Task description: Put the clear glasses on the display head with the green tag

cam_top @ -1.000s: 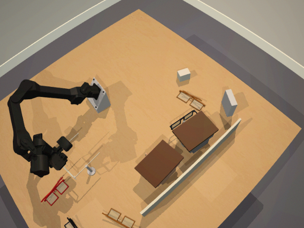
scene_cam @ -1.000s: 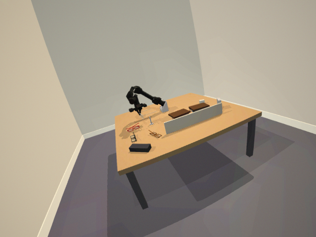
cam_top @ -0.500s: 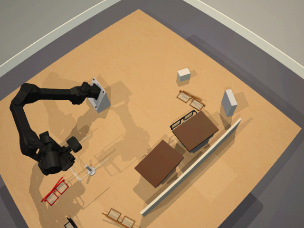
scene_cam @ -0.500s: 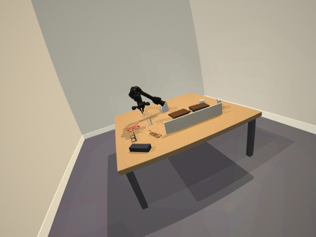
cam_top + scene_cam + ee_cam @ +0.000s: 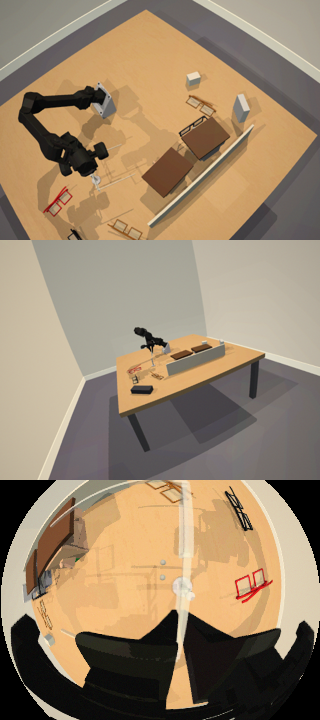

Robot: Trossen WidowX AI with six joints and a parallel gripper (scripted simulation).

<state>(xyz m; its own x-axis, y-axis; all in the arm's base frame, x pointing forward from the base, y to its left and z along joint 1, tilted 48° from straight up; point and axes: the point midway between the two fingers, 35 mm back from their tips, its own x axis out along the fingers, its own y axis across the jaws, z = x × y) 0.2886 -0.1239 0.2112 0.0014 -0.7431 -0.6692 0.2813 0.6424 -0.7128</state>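
Now: gripper tip 22 cm to the right of the display head, 18 cm short of it and 8 cm above it. The rest, counted from my gripper tip: peg stand 11 cm below, 2 cm to the right; white wall 33 cm to the left, 31 cm ahead, 8 cm below; black box 40 cm ahead, 22 cm to the right, 12 cm below.
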